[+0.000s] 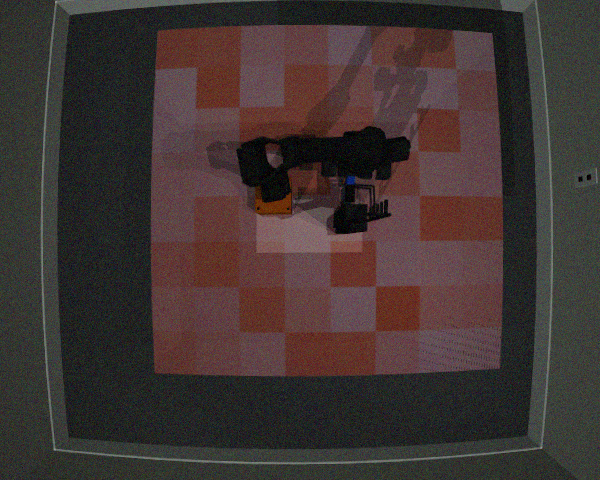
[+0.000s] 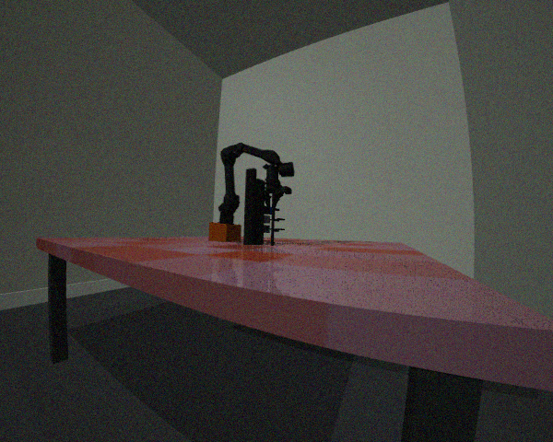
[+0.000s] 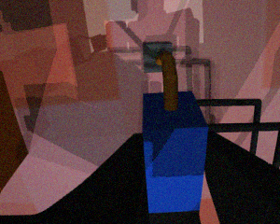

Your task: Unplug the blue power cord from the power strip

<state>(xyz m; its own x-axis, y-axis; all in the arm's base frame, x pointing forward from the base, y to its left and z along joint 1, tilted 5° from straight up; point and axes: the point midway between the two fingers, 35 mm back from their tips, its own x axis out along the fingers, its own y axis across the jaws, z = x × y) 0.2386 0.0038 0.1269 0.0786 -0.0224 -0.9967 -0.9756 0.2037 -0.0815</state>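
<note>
Right now my gripper tip is 3 cm to the left of the blue plug.
</note>
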